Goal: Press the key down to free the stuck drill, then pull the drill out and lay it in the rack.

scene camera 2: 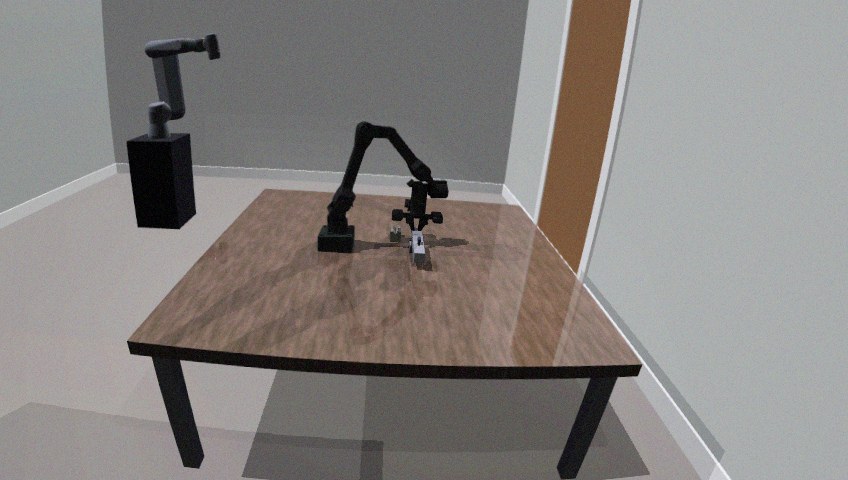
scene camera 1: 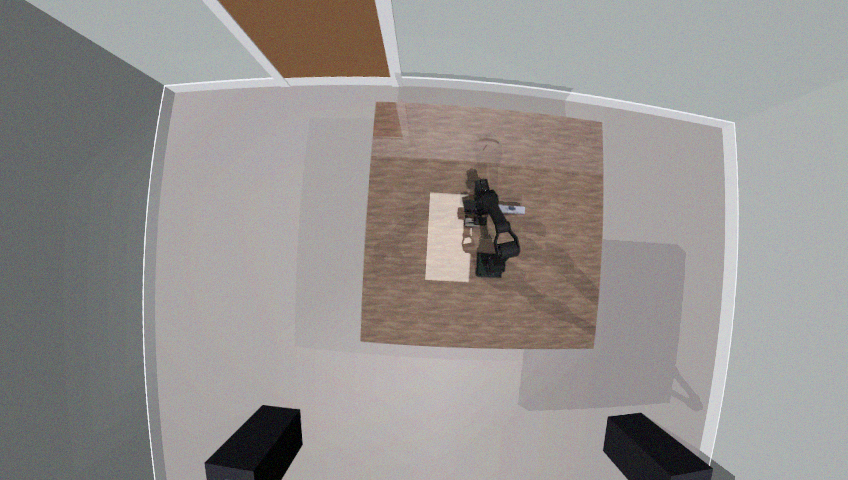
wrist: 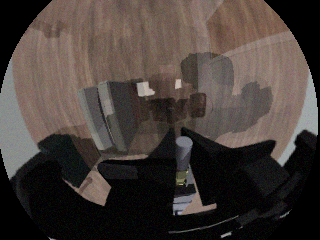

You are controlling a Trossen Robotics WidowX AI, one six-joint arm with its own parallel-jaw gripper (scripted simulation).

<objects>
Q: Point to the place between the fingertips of my gripper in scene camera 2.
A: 415,237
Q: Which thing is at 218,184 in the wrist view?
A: My gripper.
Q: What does my gripper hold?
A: A drill.
</objects>
